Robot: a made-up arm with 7 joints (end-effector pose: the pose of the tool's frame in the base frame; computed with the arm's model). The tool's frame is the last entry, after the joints. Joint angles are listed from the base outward.
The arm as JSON. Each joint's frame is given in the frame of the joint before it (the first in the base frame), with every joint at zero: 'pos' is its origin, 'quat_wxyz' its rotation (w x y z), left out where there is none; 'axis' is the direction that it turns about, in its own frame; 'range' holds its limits. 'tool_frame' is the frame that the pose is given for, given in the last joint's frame.
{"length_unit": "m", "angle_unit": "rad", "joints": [
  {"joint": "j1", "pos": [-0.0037, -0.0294, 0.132], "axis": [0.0, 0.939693, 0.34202], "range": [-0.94, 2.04]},
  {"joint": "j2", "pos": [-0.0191, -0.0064, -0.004], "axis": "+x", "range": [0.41, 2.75]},
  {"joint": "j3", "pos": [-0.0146, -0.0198, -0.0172], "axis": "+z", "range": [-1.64, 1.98]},
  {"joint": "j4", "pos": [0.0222, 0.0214, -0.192], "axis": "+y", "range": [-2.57, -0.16]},
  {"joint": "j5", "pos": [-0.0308, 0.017, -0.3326], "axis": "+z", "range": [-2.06, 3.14]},
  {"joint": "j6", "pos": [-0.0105, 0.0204, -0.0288], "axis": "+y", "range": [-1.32, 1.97]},
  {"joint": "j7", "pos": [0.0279, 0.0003, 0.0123], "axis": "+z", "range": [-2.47, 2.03]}
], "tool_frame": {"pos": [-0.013, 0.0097, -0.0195], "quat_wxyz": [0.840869, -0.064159, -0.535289, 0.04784]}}
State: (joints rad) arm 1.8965 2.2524 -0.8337 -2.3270 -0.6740 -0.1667 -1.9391
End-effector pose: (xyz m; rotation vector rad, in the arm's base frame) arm -0.2548 0.0186 0.0341 1.8869 0.4565 1.1570
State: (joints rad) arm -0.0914 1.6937 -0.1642 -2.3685 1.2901 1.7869 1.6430
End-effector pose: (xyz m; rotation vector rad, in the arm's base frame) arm 0.2823 -0.0694 0.0966 0.7490 -1.3032 0.5684
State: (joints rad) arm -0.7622 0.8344 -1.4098 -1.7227 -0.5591 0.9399 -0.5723
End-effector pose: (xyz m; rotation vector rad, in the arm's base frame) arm 0.3023 -0.2422 -0.1315 0.0462 -0.8232 -2.8254
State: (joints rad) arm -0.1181 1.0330 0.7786 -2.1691 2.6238 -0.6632 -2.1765
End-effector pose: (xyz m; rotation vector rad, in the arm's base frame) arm 0.1726 0.1437 0.3179 -0.9111 2.5284 0.3885
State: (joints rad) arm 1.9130 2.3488 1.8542 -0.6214 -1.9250 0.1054 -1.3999
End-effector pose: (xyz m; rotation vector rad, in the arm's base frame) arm 0.4058 0.3370 0.2263 0.0311 2.6347 -1.5510
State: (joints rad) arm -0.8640 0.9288 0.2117 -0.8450 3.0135 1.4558 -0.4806
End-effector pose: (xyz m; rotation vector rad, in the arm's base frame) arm 0.4491 0.2620 0.1829 2.4391 1.5970 -0.8755
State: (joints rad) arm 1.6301 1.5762 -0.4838 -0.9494 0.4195 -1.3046 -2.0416
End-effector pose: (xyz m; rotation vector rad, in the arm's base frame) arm -0.2403 0.3881 0.0527 -1.4439 -0.3191 -2.5373
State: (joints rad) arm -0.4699 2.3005 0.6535 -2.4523 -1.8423 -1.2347 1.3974
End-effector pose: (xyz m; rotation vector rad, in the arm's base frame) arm 0.0710 -0.1992 0.2723 0.6468 0.3433 -2.8411
